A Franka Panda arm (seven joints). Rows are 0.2 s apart.
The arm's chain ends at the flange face. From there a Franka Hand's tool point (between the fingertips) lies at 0.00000 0.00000 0.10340 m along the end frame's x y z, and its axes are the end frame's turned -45 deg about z.
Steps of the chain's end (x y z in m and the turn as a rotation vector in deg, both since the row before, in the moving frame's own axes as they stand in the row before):
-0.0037 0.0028 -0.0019 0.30 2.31 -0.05
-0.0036 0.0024 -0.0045 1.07 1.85 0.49
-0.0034 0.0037 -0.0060 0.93 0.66 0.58
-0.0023 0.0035 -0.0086 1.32 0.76 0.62
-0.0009 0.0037 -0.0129 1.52 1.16 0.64
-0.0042 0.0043 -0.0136 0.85 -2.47 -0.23
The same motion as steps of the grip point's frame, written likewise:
-0.0013 0.0019 -0.0020 -1.42 1.85 -0.05
-0.0005 0.0002 -0.0046 -0.55 2.06 0.49
-0.0030 -0.0001 -0.0060 0.19 1.12 0.58
-0.0014 0.0001 -0.0086 0.40 1.47 0.62
0.0002 0.0015 -0.0130 0.25 1.90 0.64
-0.0081 -0.0042 -0.0137 2.35 -1.15 -0.23

